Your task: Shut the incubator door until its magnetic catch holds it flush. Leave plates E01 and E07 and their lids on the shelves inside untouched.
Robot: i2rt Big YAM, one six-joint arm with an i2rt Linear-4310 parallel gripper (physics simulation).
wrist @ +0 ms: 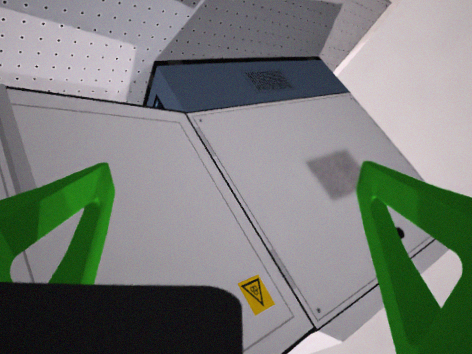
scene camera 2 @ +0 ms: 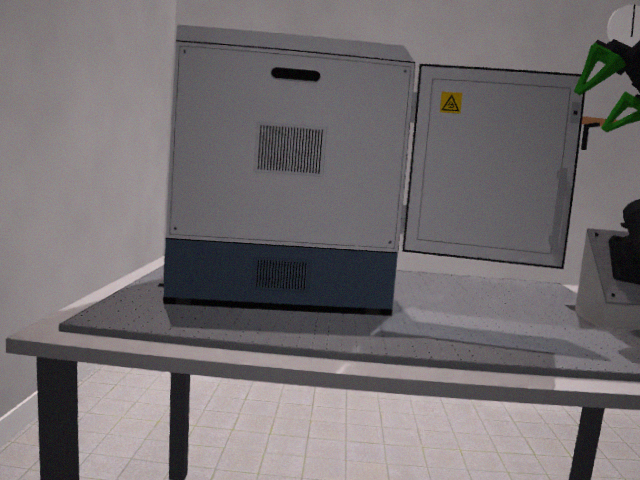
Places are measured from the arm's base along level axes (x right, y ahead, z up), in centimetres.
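Where they show: gripper, fingertip midpoint: [wrist: 235, 176] [scene camera 2: 590, 112]; arm's base at its link origin: [scene camera 2: 628, 261].
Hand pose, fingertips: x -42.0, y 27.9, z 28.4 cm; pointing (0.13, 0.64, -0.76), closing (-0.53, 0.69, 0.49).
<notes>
Each offset is from my fingertips to the top centre of the thing. "pt": to the spot under its first point. Level surfaces: height alone.
The incubator [scene camera 2: 222, 103] [wrist: 260, 150] is a pale grey cabinet on a blue base, seen from a side with vents. Its door @(pt dy +10.5, dx +22.1, dz -10.3 cm) [scene camera 2: 491, 170] [wrist: 165, 210] stands wide open, extending to the right in the scene view and to the left in the wrist view. It bears a yellow warning label @(pt dy +19.4, dx +23.1, dz +2.3 cm) [scene camera 2: 451, 102] [wrist: 256, 294]. My green-fingered gripper [scene camera 2: 590, 110] [wrist: 235, 176] is open and empty, near the door's upper free edge in the scene view; its distance in depth is unclear. Plates E01 and E07, their lids and the shelves do not show.
A perforated board @(dz -42.1 cm) [scene camera 2: 129, 315] [wrist: 65, 55] lies on the table [scene camera 2: 289, 372]. A grey slanted block [scene camera 2: 591, 289] with black arm parts stands at the right. A small black bracket [scene camera 2: 585, 136] and an orange strip show beyond the door's free edge. A wall rises at the left.
</notes>
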